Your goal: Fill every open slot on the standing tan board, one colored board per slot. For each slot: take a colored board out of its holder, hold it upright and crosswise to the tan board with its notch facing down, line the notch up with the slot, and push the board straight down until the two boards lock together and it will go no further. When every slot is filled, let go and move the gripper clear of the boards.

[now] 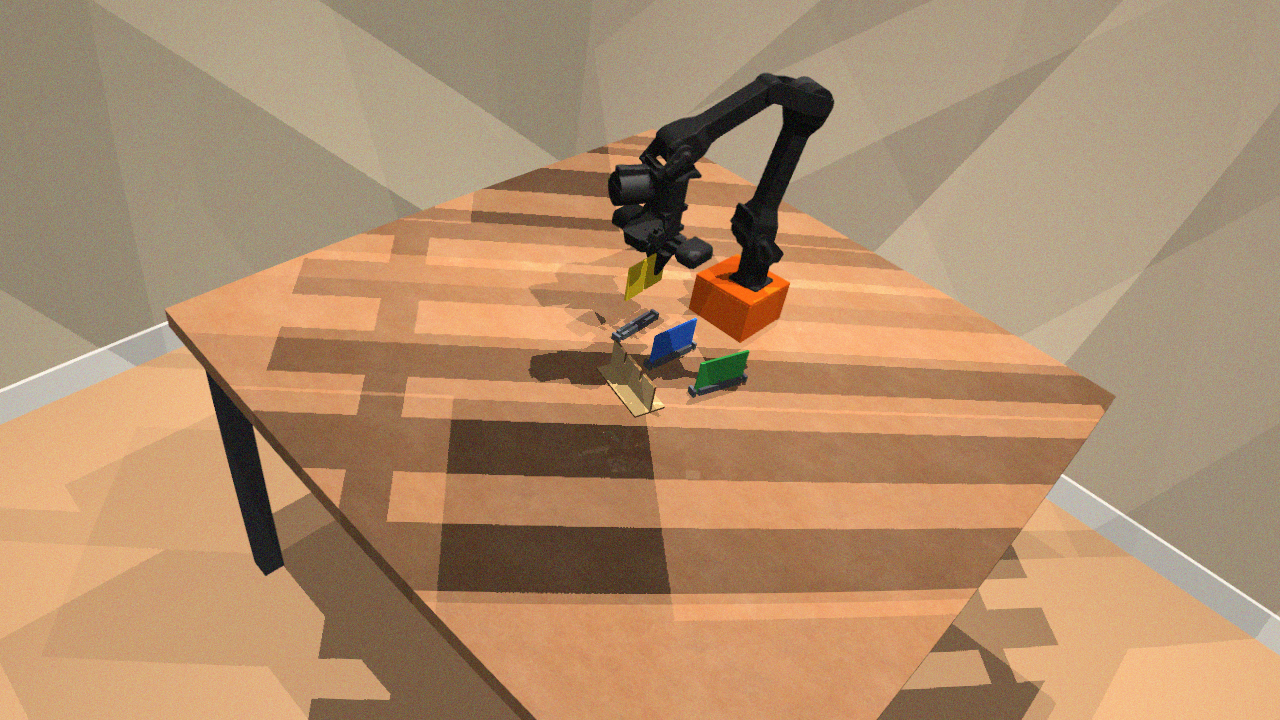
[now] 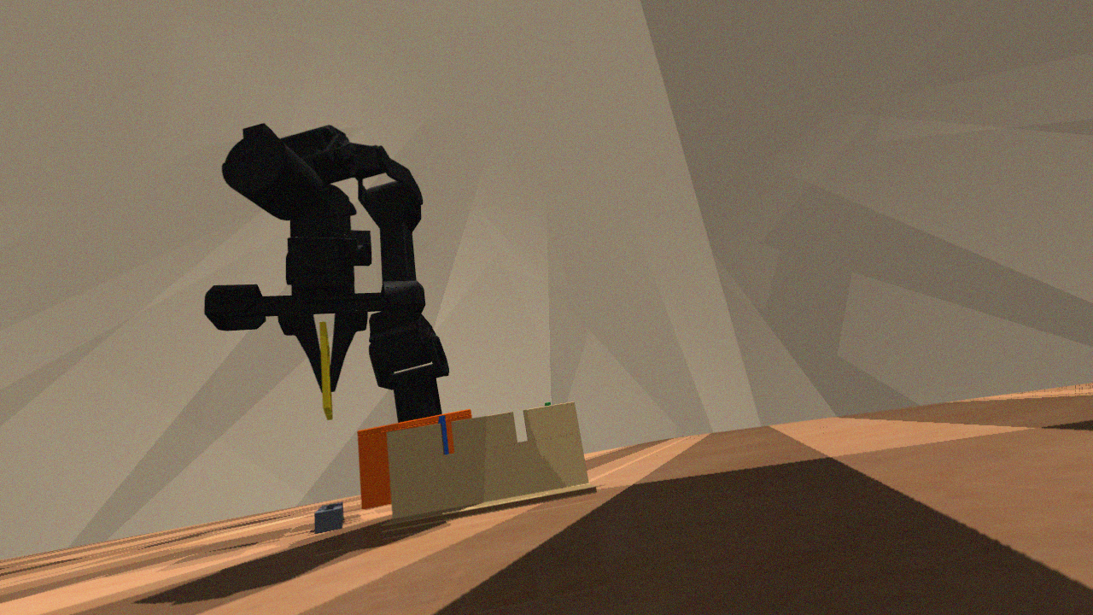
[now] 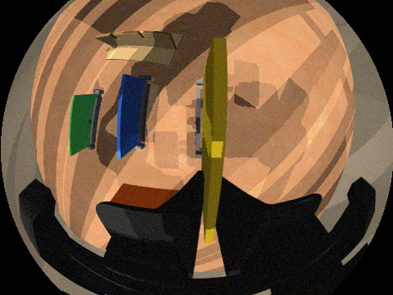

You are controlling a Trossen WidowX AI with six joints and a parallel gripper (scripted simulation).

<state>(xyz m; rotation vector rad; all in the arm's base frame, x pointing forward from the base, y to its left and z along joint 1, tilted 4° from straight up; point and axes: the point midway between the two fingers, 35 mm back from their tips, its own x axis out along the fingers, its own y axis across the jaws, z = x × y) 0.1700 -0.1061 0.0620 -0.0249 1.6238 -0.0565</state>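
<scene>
My gripper tip is 16 cm short of the tan board, 10 cm to the right of it and 9 cm above it. From my gripper tip the other things lie so: blue board 4 cm ahead, 9 cm to the left, 9 cm below; green board 4 cm ahead, 20 cm to the left, 9 cm below; yellow board 3 cm ahead.
</scene>
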